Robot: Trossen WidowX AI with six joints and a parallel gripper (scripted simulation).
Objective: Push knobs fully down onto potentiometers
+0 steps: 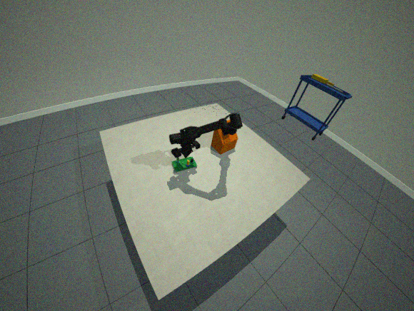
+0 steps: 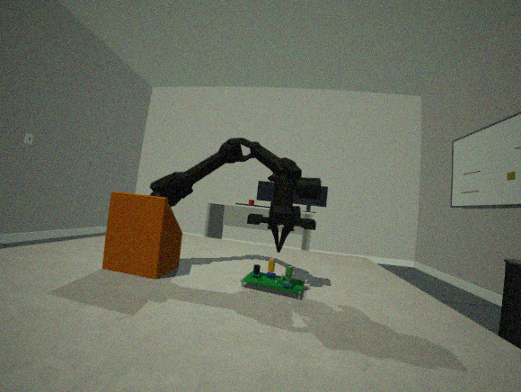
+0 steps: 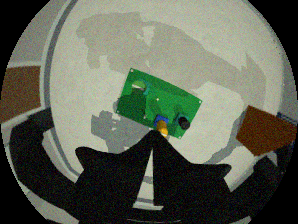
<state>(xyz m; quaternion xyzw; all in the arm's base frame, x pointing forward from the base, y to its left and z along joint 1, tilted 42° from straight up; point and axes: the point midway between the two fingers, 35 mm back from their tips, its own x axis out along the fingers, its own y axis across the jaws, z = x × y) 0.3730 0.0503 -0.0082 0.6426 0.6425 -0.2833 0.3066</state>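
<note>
The yellow knob lies 10 mm behind my gripper tip, 10 mm to the left of it and 40 mm below it. Round my gripper tip: green knob 30 mm ahead, 50 mm to the right, 40 mm below.
</note>
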